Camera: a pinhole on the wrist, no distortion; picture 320 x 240 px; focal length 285.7 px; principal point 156.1 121.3 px. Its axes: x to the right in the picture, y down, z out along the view. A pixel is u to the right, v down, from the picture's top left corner.
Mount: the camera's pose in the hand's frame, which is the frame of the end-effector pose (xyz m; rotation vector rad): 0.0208 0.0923 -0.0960 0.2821 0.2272 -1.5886
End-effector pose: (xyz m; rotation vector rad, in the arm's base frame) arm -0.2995 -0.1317 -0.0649 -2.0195 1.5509 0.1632
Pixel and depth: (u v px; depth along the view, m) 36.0 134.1 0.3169
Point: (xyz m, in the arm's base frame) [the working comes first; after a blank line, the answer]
In the camera's frame: -0.1332 0.0142 0.3169

-0.3384 -0.0455 -0.3230
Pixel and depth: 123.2 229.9 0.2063
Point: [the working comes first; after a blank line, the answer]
In the camera's frame: -0.0238 0.0784 0.2063

-0.2863 -0.1604 -0.2116
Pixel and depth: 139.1 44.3 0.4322
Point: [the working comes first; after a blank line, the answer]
In the camera's frame: -0.0257 -0.1165 0.4322

-0.2422 0.1282 -0.2730
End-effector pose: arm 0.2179 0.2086 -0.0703 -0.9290 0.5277 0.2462
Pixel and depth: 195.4 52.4 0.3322
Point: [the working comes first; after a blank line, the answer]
In the camera's frame: 0.0457 -0.0801 0.3322

0.2436 0.3433 0.1036
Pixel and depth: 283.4 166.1 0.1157
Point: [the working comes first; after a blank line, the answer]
In the camera's frame: 0.0516 0.0181 0.1157

0.2425 0.2096 -0.0931
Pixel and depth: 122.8 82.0 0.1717
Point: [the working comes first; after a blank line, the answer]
In the camera's frame: -0.0200 -0.0236 0.1717

0.2094 0.3013 -0.0706
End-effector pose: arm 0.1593 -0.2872 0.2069 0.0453 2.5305 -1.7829
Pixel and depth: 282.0 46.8 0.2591
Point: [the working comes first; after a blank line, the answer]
In the camera's frame: 0.1142 -0.0676 0.2591

0.2167 -0.4240 0.2625
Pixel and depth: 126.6 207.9 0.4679
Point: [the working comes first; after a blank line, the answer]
In the camera's frame: -0.0483 0.1418 0.4679

0.0210 -0.6382 0.0903
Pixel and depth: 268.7 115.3 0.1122
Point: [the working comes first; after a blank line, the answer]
In the camera's frame: 0.0442 -0.0024 0.1122

0.1472 -0.2786 0.1934
